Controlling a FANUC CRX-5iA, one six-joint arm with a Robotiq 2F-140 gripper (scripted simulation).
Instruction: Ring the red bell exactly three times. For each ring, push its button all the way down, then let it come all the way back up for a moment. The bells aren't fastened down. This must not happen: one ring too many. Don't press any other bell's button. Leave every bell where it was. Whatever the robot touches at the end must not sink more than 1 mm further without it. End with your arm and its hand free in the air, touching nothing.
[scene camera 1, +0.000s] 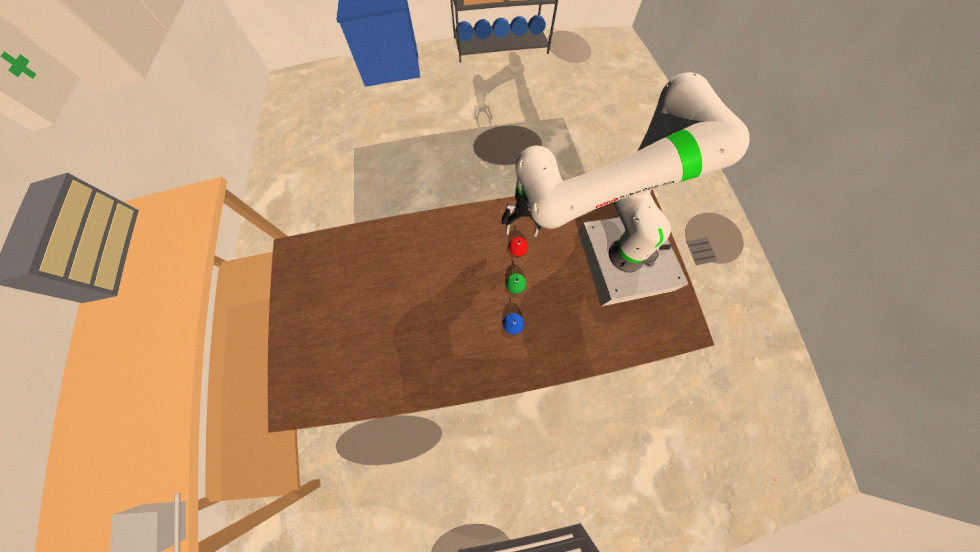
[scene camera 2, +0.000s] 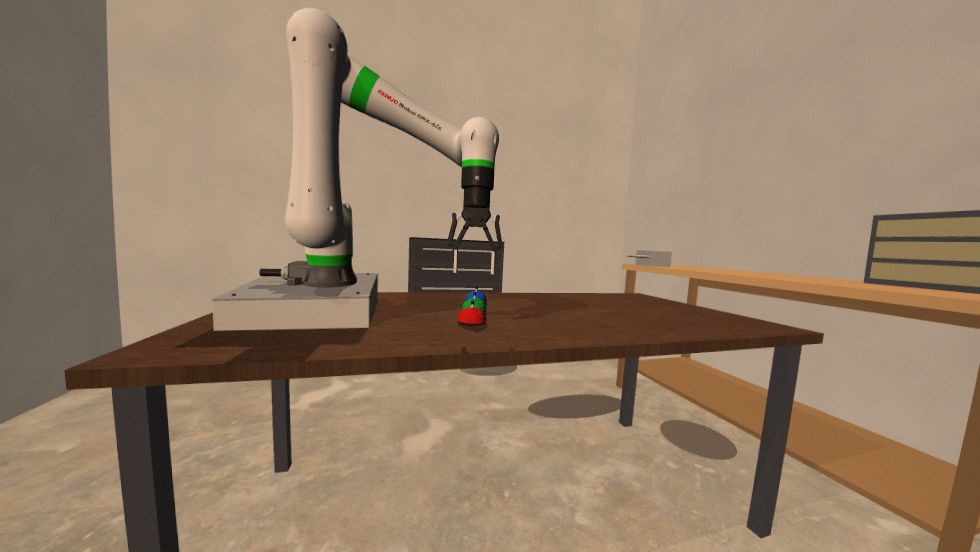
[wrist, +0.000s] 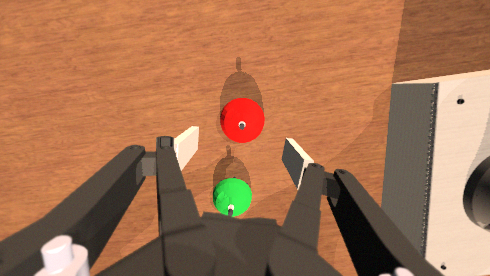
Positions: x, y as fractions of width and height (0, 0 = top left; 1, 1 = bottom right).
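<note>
Wrist view: a red bell (wrist: 0.49, 0.44), a green bell (wrist: 0.47, 0.71) and my gripper (wrist: 0.49, 0.52) are visible.
</note>
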